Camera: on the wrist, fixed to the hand. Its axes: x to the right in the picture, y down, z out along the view.
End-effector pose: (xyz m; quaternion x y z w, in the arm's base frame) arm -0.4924 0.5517 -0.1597 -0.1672 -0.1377 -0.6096 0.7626
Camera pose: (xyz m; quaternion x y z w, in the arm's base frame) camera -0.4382 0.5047 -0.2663 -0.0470 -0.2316 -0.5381 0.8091
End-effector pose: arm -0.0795 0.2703 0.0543 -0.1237 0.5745 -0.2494 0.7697
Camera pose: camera -0.1753 0.3212 -0.0146 0.0344 0.5275 -0.3018 0.7934
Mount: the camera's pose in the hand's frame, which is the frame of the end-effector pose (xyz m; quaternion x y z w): 0.0093 0.0527 -0.1168 0.1665 -0.0039 0.0506 0.9847
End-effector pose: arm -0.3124 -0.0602 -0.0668 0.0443 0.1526 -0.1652 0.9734
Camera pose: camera -0.3194 0.0025 -0.1787 0.2128 0.1167 -0.1390 0.9601
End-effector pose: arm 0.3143 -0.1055 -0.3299 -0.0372 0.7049 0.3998 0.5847
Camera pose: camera 0.1912 -0.1368 -0.3108 0.0980 0.7603 0.3061 0.5645
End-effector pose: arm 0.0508 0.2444 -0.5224 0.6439 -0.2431 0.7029 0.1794
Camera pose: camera -0.0755 0.2677 -0.5251 0.6544 -0.1556 0.7392 0.0329
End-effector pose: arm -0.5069 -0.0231 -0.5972 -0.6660 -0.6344 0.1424 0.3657
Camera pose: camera -0.3901 -0.0462 -0.5490 -0.6265 -0.5687 0.2670 0.4613
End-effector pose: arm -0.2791 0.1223 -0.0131 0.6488 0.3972 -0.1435 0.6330
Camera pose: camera -0.2734 0.2408 0.0362 0.7638 0.3319 -0.1779 0.5241
